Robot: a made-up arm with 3 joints. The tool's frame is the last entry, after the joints.
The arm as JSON. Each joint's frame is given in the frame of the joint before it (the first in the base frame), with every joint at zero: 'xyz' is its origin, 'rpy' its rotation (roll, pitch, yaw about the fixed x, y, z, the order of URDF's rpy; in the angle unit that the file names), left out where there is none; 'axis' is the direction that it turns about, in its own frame. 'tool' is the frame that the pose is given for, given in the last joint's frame.
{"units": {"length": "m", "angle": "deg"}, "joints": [
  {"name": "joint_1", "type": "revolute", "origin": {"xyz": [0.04, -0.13, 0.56], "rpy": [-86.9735, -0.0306, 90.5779]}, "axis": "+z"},
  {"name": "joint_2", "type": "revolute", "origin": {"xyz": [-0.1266, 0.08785, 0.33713], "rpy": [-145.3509, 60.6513, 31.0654]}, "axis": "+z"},
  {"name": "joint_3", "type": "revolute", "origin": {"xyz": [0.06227, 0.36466, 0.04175], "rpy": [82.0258, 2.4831, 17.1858]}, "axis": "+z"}
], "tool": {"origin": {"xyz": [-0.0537, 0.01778, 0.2], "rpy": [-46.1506, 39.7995, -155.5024]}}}
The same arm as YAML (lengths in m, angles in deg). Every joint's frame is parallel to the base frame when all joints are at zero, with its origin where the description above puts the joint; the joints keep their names.
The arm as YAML. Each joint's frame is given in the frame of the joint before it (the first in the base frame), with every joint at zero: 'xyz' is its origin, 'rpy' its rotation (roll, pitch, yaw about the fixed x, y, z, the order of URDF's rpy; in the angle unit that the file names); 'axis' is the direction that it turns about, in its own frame. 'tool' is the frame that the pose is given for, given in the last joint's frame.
units:
  length: m
  angle: deg
joints:
  - name: joint_1
    type: revolute
    origin:
      xyz: [0.04, -0.13, 0.56]
      rpy: [0.0, 0.0, 0.0]
    axis: [-0.998554, -0.0101, 0.052798]
  - name: joint_2
    type: revolute
    origin:
      xyz: [-0.34, -0.13, -0.07]
      rpy: [0.0, 0.0, 0.0]
    axis: [0.405593, -0.903485, -0.138598]
  - name: joint_3
    type: revolute
    origin:
      xyz: [0.19, -0.01, 0.32]
      rpy: [0.0, 0.0, 0.0]
    axis: "-z"
tool:
  origin:
    xyz: [-0.04, -0.04, -0.2]
    rpy: [133.85, -39.8, -177.81]

